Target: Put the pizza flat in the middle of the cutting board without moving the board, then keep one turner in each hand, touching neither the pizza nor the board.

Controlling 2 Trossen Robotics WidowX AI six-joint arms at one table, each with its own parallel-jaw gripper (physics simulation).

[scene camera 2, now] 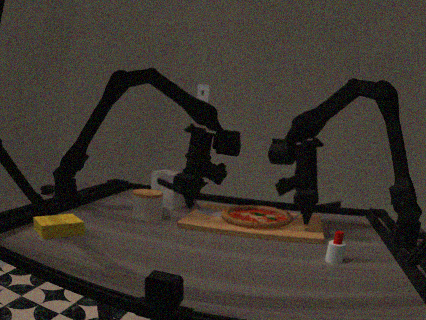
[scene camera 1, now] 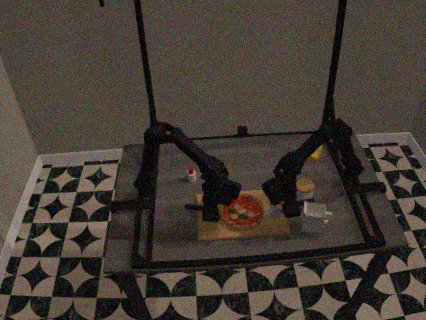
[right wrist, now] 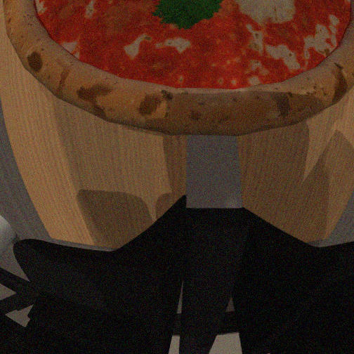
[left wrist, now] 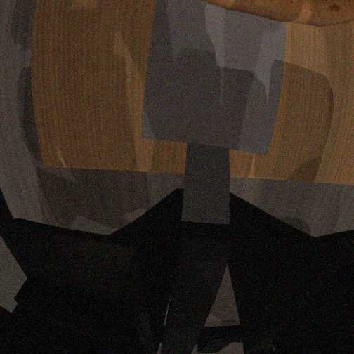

Labels:
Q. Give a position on a pale container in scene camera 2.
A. At 171,199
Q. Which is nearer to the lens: the cutting board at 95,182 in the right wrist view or the turner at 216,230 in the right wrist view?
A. The turner.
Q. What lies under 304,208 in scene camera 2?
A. My right gripper.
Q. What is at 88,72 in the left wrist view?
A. A cutting board.

